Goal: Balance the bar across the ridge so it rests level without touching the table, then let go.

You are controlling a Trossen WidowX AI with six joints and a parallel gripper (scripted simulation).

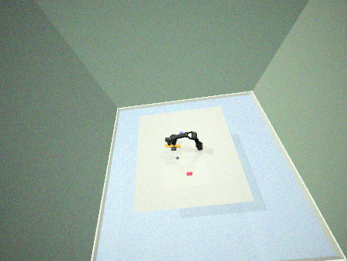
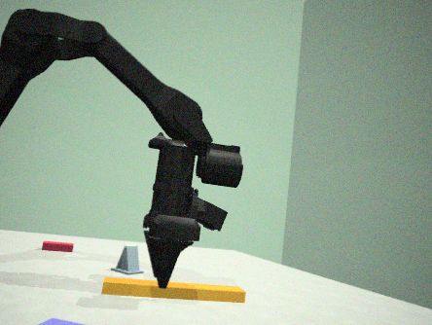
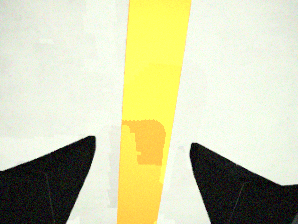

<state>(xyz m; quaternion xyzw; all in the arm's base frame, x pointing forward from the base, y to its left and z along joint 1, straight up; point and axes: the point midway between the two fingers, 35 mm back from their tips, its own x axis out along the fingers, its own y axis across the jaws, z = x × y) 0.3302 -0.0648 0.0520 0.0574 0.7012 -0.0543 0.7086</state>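
My gripper tip is now 3 cm short of the orange bar, 1 cm to the left of it and 1 cm above it. The rest, counted from my gripper tip: red block 37 cm to the left, 14 cm behind, 1 cm below; purple block 18 cm to the right, 12 cm behind, 1 cm below.
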